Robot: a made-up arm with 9 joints. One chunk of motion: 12 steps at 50 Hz.
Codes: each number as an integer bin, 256 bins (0 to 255) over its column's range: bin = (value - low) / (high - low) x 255, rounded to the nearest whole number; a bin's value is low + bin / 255 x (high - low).
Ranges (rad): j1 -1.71..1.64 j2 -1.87..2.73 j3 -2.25..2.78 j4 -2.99..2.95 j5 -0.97..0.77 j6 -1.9..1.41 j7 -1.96..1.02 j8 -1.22..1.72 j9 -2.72..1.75
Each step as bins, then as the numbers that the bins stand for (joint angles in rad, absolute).
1 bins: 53 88 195 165 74 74 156 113 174
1 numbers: -1.0137 -0.2825 1.5965 0.8535 -0.4651 -0.9395 -0.1369 0.0828 0.3301
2 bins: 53 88 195 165 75 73 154 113 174
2 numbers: -1.0137 -0.2825 1.5965 0.8535 -0.4582 -0.9524 -0.1603 0.0828 0.3301
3 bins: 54 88 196 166 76 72 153 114 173
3 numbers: -1.0006 -0.2825 1.6162 0.8768 -0.4514 -0.9654 -0.1720 0.0944 0.3126
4 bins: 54 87 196 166 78 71 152 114 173
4 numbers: -1.0006 -0.3006 1.6162 0.8768 -0.4378 -0.9784 -0.1837 0.0944 0.3126
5 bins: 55 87 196 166 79 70 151 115 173
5 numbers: -0.9875 -0.3006 1.6162 0.8768 -0.4309 -0.9914 -0.1954 0.1059 0.3126
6 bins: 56 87 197 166 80 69 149 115 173
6 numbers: -0.9743 -0.3006 1.6359 0.8768 -0.4241 -1.0044 -0.2187 0.1059 0.3126
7 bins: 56 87 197 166 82 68 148 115 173
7 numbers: -0.9743 -0.3006 1.6359 0.8768 -0.4105 -1.0173 -0.2304 0.1059 0.3126
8 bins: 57 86 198 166 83 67 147 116 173
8 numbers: -0.9612 -0.3186 1.6556 0.8768 -0.4036 -1.0303 -0.2421 0.1174 0.3126
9 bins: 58 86 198 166 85 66 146 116 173
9 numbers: -0.9480 -0.3186 1.6556 0.8768 -0.3900 -1.0433 -0.2538 0.1174 0.3126
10 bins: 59 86 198 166 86 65 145 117 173
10 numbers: -0.9349 -0.3186 1.6556 0.8768 -0.3832 -1.0563 -0.2655 0.1289 0.3126
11 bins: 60 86 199 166 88 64 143 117 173
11 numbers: -0.9218 -0.3186 1.6754 0.8768 -0.3695 -1.0693 -0.2889 0.1289 0.3126
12 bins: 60 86 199 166 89 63 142 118 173
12 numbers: -0.9218 -0.3186 1.6754 0.8768 -0.3627 -1.0822 -0.3005 0.1405 0.3126
